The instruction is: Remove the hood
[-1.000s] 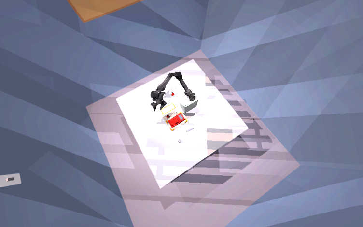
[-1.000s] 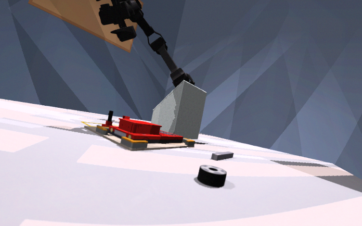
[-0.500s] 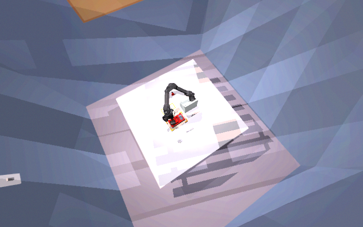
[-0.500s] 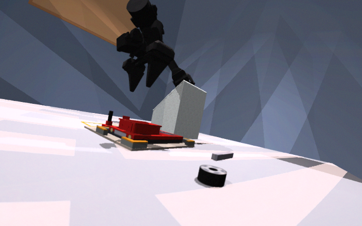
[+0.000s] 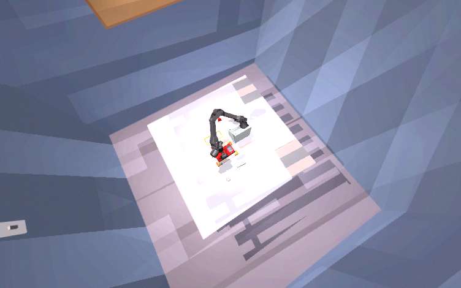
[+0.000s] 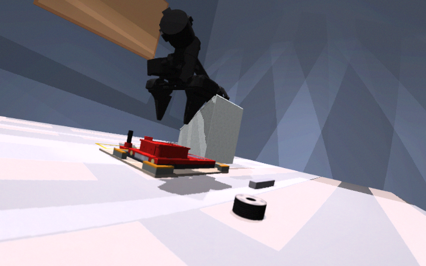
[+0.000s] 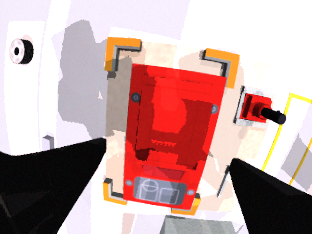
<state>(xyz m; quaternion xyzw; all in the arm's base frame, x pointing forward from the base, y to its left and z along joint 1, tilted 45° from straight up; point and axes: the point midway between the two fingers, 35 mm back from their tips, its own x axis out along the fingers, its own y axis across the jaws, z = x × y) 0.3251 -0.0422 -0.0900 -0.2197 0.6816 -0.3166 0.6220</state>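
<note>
My gripper tip is 6 cm above the red hood. The rest, counted from my gripper tip: black wheel: 9 cm ahead, 24 cm to the left, 9 cm below; grey bar: 10 cm behind, 21 cm to the left, 9 cm below.
</note>
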